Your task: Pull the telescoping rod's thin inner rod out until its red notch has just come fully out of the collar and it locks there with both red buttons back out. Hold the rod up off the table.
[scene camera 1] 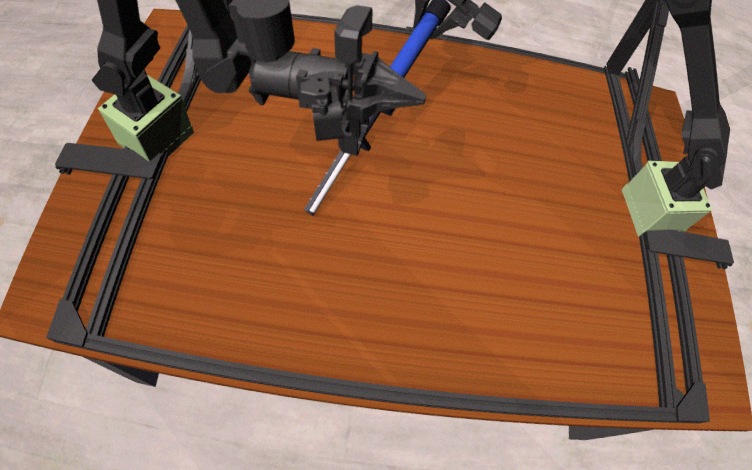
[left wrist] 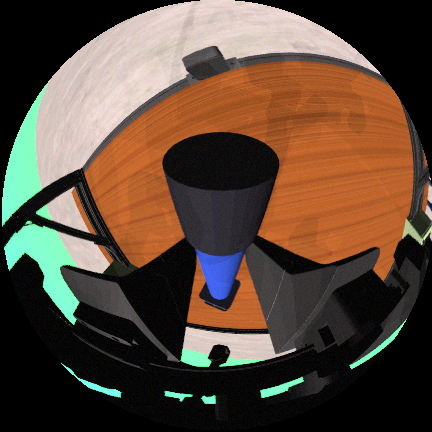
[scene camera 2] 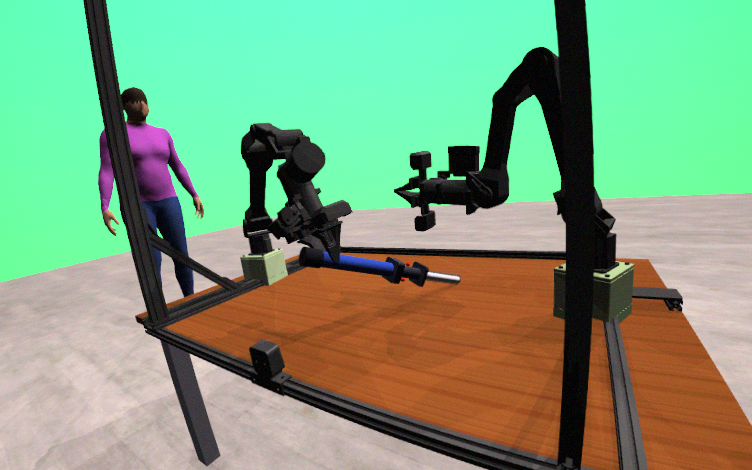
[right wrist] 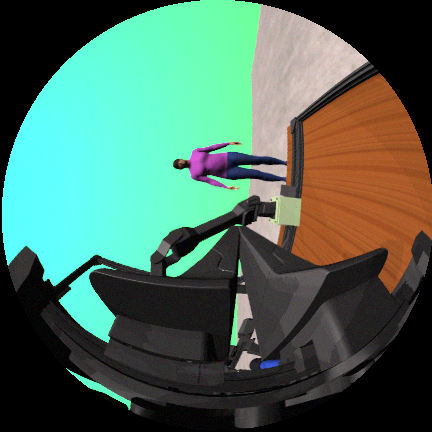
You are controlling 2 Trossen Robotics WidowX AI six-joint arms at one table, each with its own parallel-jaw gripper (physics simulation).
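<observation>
The rod's blue tube (scene camera 1: 414, 44) (scene camera 2: 360, 263) (left wrist: 220, 275) (right wrist: 270, 364) is held above the table, its inner-rod end slanting slightly down in scene camera 2. My left gripper (scene camera 2: 333, 258) (left wrist: 219, 239) is shut on it beside the black end cap (scene camera 2: 311, 257) (left wrist: 220, 200). The dark collar (scene camera 2: 410, 272) has two flanges; small red buttons (scene camera 2: 407, 264) show at its top and bottom. The silver inner rod (scene camera 1: 331, 177) (scene camera 2: 443, 277) sticks out beyond it. No red notch shows. My right gripper (scene camera 1: 423, 100) (scene camera 2: 395, 191) (right wrist: 236, 232) is shut and empty, above the rod, hiding the collar in scene camera 1.
The wooden table (scene camera 1: 443, 304) (scene camera 2: 499, 354) has a dark metal frame along its edges. A dark upright post (scene camera 2: 573, 221) stands in front of the right arm's base in scene camera 2. A small box-shaped camera (scene camera 2: 266, 357) (left wrist: 204, 62) sits on the frame. A person (scene camera 2: 152, 160) (right wrist: 210, 164) stands beyond the table.
</observation>
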